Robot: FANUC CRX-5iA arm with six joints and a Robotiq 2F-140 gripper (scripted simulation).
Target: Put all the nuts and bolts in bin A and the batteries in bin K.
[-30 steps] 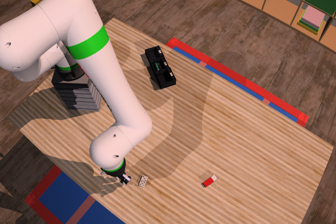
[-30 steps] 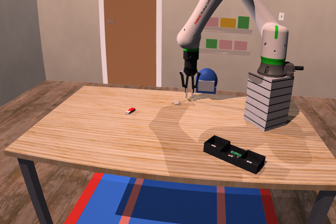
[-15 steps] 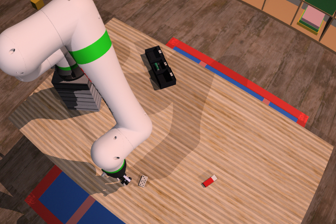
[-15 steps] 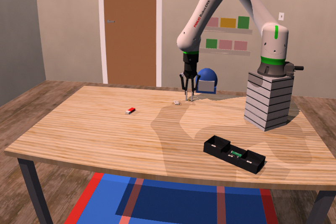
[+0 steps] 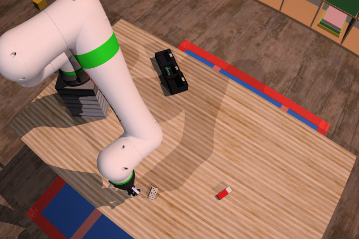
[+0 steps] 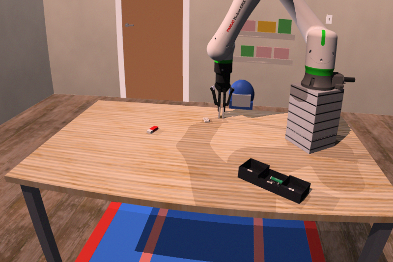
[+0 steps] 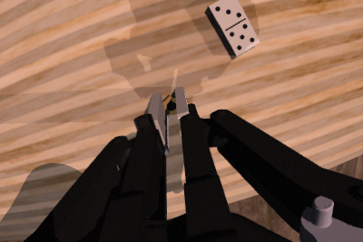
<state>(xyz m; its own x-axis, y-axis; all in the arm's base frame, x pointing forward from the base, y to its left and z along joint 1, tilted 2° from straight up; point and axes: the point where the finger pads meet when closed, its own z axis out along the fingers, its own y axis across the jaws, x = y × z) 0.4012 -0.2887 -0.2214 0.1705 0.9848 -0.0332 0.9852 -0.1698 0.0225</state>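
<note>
Right now the brass nut is 3 cm below my hand. Round my hand: green battery 61 cm to the left, 16 cm behind, 2 cm below; then white domino 8 cm ahead, 4 cm to the left, 3 cm below; then red-and-white block 35 cm ahead, 19 cm to the left, 3 cm below.
</note>
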